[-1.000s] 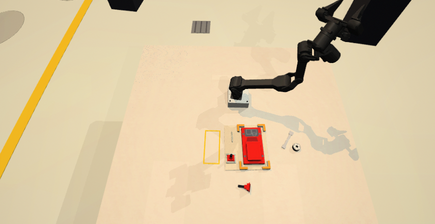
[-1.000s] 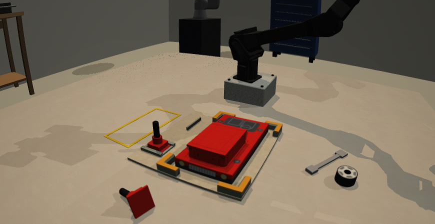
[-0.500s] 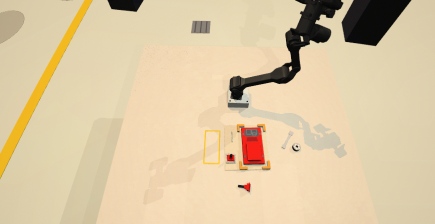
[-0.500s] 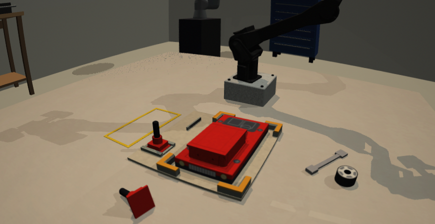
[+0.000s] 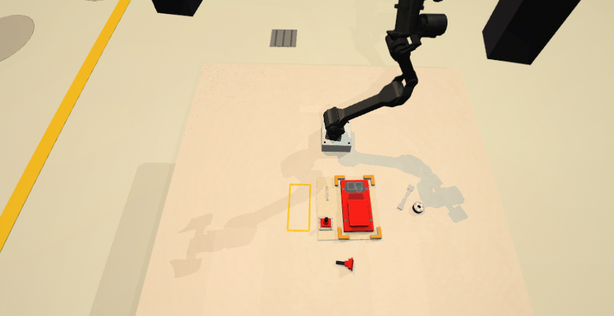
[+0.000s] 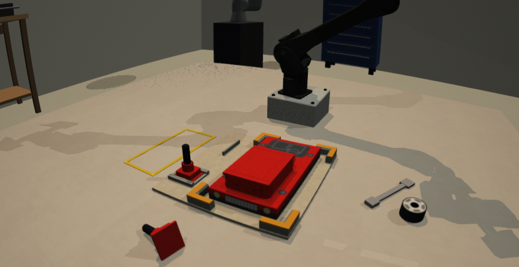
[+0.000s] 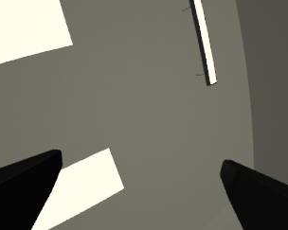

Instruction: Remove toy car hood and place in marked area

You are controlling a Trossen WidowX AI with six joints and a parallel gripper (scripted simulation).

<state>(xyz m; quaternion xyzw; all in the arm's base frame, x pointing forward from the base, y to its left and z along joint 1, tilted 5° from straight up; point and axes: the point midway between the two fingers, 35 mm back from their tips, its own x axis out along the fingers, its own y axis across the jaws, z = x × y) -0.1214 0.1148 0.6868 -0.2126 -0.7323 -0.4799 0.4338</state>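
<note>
My gripper tip is now 74 cm above the hood and 40 cm short of it. Also, from my gripper tip: black wheel (77 cm below, 33 cm ahead, 22 cm to the left); grey engine block (75 cm below, 40 cm ahead); grey bar (77 cm below, 29 cm ahead, 17 cm to the left).
</note>
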